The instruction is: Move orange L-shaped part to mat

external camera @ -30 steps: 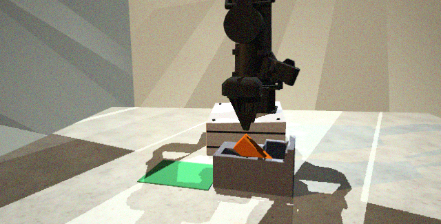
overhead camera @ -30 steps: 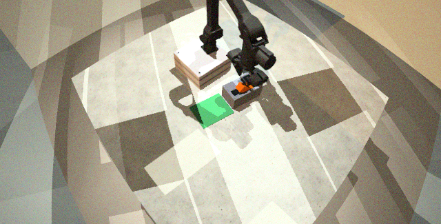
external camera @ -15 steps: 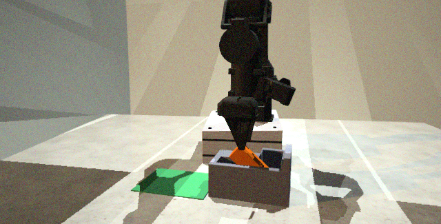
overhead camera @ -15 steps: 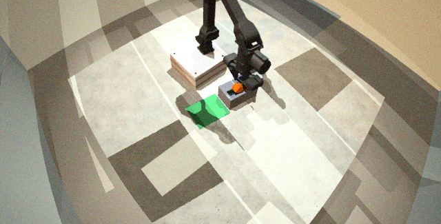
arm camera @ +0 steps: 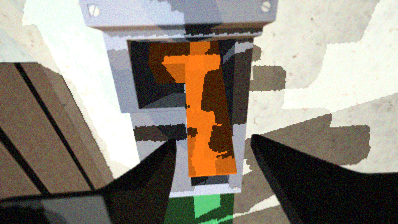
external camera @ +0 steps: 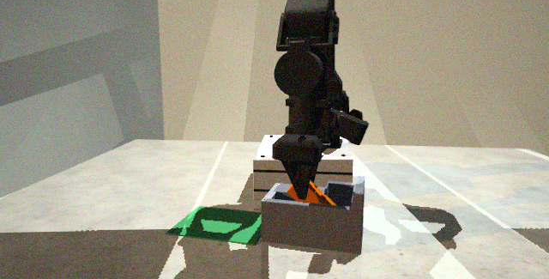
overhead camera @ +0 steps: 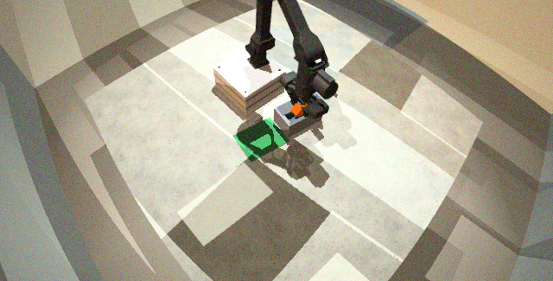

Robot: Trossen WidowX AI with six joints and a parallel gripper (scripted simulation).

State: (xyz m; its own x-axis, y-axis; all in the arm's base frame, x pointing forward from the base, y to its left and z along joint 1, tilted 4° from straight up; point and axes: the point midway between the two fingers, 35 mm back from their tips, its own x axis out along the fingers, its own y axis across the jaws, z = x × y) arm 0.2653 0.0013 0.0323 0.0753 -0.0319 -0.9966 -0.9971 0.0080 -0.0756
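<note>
Right now the orange L-shaped part is 3 cm to the left of my gripper tip, 3 cm below it and 2 cm behind it. From my gripper tip the other things lie so: green mat (14 cm to the right, 9 cm below, 2 cm behind).
</note>
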